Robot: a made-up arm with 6 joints. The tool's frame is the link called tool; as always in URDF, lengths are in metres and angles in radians. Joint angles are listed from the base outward.
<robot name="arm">
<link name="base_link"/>
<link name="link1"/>
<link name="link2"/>
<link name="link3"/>
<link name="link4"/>
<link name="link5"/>
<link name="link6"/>
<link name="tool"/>
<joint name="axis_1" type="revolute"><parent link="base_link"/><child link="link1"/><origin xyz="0.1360 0.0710 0.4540" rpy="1.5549 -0.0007 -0.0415"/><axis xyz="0 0 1"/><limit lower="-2.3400" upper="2.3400"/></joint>
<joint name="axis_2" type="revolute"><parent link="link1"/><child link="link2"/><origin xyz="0.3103 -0.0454 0.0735" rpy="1.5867 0.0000 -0.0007"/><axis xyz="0 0 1"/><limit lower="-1.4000" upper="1.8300"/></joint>
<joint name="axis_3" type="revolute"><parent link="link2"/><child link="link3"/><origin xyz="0.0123 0.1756 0.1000" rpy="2.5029 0.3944 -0.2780"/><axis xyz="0 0 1"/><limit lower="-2.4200" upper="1.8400"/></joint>
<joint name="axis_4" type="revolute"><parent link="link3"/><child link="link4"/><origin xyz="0.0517 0.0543 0.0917" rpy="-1.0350 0.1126 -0.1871"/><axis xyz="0 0 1"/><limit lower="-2.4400" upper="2.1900"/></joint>
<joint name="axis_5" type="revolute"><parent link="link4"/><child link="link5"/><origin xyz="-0.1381 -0.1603 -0.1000" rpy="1.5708 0.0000 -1.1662"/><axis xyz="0 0 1"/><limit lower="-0.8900" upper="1.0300"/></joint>
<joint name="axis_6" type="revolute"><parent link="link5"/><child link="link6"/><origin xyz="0.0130 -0.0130 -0.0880" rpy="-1.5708 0.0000 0.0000"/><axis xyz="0 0 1"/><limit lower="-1.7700" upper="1.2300"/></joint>
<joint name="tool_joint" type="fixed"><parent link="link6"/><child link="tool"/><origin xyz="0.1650 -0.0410 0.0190" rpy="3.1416 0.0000 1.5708"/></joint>
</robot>
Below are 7 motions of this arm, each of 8 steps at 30 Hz.
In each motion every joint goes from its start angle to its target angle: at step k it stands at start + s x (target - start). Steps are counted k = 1, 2, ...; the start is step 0. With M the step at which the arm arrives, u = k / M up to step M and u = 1 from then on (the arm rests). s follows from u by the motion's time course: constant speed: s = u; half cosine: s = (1 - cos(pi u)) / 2; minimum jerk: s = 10 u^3 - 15 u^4 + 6 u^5.
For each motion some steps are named. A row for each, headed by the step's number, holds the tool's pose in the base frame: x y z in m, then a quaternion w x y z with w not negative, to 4 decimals.
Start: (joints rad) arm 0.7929 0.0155 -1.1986 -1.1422 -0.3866 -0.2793
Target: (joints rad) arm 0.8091 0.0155 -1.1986 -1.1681 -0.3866 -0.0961
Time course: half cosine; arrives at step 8
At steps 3, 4, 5, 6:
3: 0.4216 0.0224 0.3779 0.0593 -0.1836 0.8707 -0.4523
4: 0.4176 0.0209 0.3782 0.0530 -0.1957 0.8677 -0.4538
5: 0.4136 0.0194 0.3786 0.0467 -0.2078 0.8645 -0.4553
6: 0.4103 0.0180 0.3790 0.0412 -0.2180 0.8616 -0.4565

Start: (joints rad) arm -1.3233 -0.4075 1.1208 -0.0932 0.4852 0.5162
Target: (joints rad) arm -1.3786 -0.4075 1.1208 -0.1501 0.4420 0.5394
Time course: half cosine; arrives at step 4
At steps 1, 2, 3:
1: 0.3033 -0.0101 0.2080 0.3786 0.1821 0.9005 0.1121
2: 0.3008 -0.0135 0.2037 0.3677 0.1912 0.9041 0.1043
3: 0.2982 -0.0170 0.1995 0.3565 0.2001 0.9075 0.0965

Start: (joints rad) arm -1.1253 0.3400 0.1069 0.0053 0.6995 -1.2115
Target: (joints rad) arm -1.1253 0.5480 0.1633 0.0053 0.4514 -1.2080
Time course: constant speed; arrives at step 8
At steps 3, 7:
3: 0.1801 -0.0669 0.4574 0.8376 0.4996 0.1864 0.1189
7: 0.1854 -0.0431 0.4641 0.8548 0.4946 0.1447 0.0607

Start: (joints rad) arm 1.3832 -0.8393 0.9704 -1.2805 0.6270 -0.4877
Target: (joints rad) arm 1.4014 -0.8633 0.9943 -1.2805 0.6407 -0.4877
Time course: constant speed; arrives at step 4
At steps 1, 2, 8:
1: 0.2877 -0.3756 0.8178 0.1803 -0.2189 -0.1736 0.9431
2: 0.2859 -0.3749 0.8217 0.1795 -0.2232 -0.1697 0.9430
8: 0.2822 -0.3737 0.8295 0.1777 -0.2318 -0.1621 0.9426

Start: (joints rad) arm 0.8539 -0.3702 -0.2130 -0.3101 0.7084 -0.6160
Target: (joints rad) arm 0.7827 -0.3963 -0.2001 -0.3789 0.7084 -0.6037
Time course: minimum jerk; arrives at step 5
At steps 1, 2, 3, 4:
1: 0.1923 -0.1648 0.5236 0.5845 0.1862 -0.5557 0.5612
2: 0.1966 -0.1665 0.5194 0.5845 0.1886 -0.5531 0.5629
3: 0.2026 -0.1689 0.5134 0.5844 0.1921 -0.5494 0.5654
4: 0.2068 -0.1706 0.5090 0.5842 0.1948 -0.5468 0.5672

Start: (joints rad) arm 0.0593 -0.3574 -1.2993 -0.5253 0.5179 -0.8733
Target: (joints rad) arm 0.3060 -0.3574 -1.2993 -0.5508 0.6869 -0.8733
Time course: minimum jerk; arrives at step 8
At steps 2, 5, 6, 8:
2: 0.2893 0.0254 0.3342 0.5069 0.2647 -0.8034 0.1659
5: 0.3162 0.0316 0.3610 0.4834 0.2212 -0.8298 0.1698
6: 0.3230 0.0333 0.3693 0.4764 0.2093 -0.8369 0.1697
8: 0.3269 0.0343 0.3745 0.4720 0.2022 -0.8412 0.1693

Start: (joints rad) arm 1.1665 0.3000 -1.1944 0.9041 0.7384 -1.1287
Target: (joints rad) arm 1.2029 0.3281 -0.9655 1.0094 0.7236 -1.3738
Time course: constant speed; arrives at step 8
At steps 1, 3, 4, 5, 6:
1: 0.0430 -0.1007 0.5356 0.3307 0.4325 -0.7765 0.3172
3: 0.0414 -0.1076 0.5372 0.3400 0.4160 -0.7715 0.3407
4: 0.0407 -0.1111 0.5382 0.3443 0.4079 -0.7687 0.3524
5: 0.0400 -0.1147 0.5393 0.3482 0.3999 -0.7656 0.3641
6: 0.0395 -0.1184 0.5406 0.3519 0.3922 -0.7623 0.3758

